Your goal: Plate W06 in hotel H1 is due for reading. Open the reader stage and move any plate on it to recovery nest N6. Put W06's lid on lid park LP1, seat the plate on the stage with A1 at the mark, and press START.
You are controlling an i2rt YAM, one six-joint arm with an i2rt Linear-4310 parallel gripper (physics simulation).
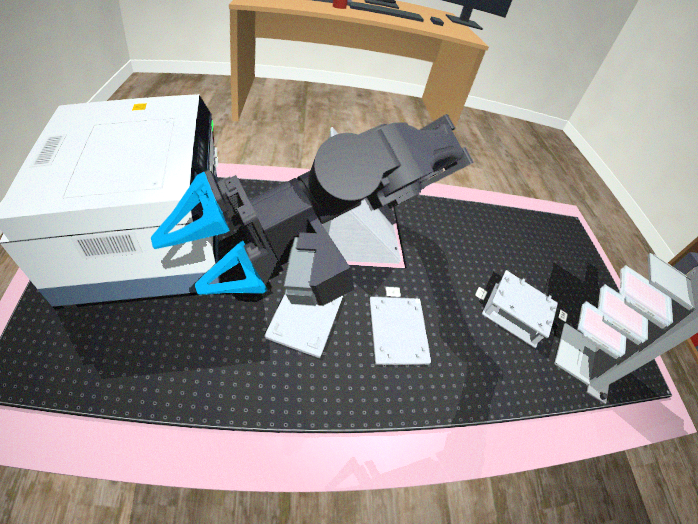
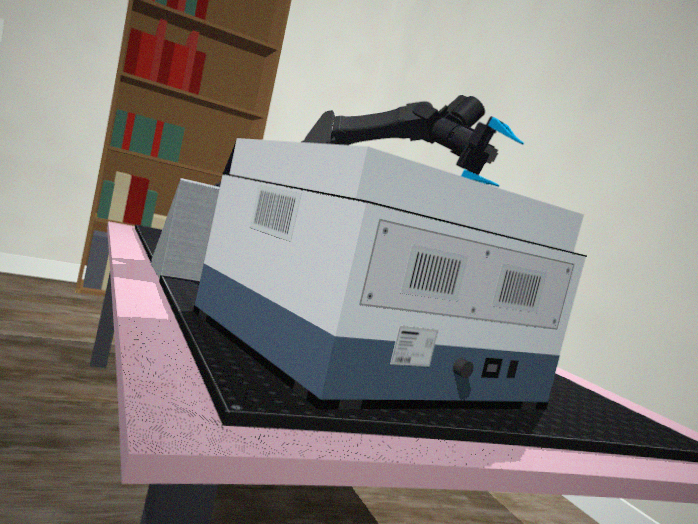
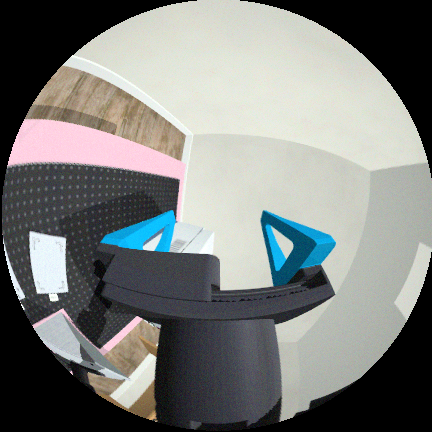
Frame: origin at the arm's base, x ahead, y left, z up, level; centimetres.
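Where they show: gripper, fingertip midpoint: [image 1: 176, 269] [image 2: 510, 164] [image 3: 217, 214].
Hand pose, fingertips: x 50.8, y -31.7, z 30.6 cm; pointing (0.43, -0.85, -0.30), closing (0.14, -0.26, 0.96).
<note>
After its pixels a point has its place.
My gripper [image 1: 175, 269] @(x 50.8, y -31.7, z 30.6 cm) [image 2: 510, 164] @(x 50.8, y -31.7, z 30.6 cm) [image 3: 217, 214] @(x 50.8, y -31.7, z 30.6 cm) is open and empty, its blue fingers wide apart, in the air beside the front end of the white and blue reader [image 1: 129, 146] @(x 14.7, y -54.0, z 20.2 cm) [image 2: 270, 225] @(x -5.1, y -62.1, z 9.2 cm) [image 3: 206, 241] @(x 34.1, y -62.8, z 20.1 cm). The arm hides much of the reader's front; the stage and START do not show. The hotel [image 1: 648, 352] @(x 51.5, y 53.8, z 11.7 cm) at the right holds several pink-topped plates [image 1: 602, 328] @(x 41.9, y 50.9, z 5.3 cm) [image 1: 623, 313] @(x 42.2, y 50.8, z 12.4 cm) [image 1: 646, 296] @(x 42.5, y 50.6, z 19.5 cm) on its levels; I cannot tell which is W06. Two low white pads [image 1: 298, 333] @(x 37.9, y -17.4, z -6.4 cm) [image 1: 400, 332] @(x 36.5, y 4.6, z -6.6 cm) and a raised white stand [image 1: 525, 305] @(x 31.5, y 36.3, z -1.6 cm) stand on the board; their labels are unreadable.
A grey sloped panel [image 1: 366, 236] @(x 15.7, y -3.0, z 0.7 cm) [image 2: 186, 231] @(x -8.7, y -12.7, z 1.9 cm) [image 3: 70, 341] stands behind the pads, partly behind the arm. The black perforated board [image 1: 225, 389] @(x 50.5, y -31.1, z -7.6 cm) [image 3: 40, 190] @(x 51.3, y -17.7, z -7.6 cm) lies on the pink table [image 1: 253, 456] @(x 62.7, y -24.9, z -8.9 cm) [image 2: 146, 383] @(x -17.5, y -74.2, z -8.9 cm) [image 3: 50, 140]. A wooden desk [image 1: 349, 39] stands beyond it.
</note>
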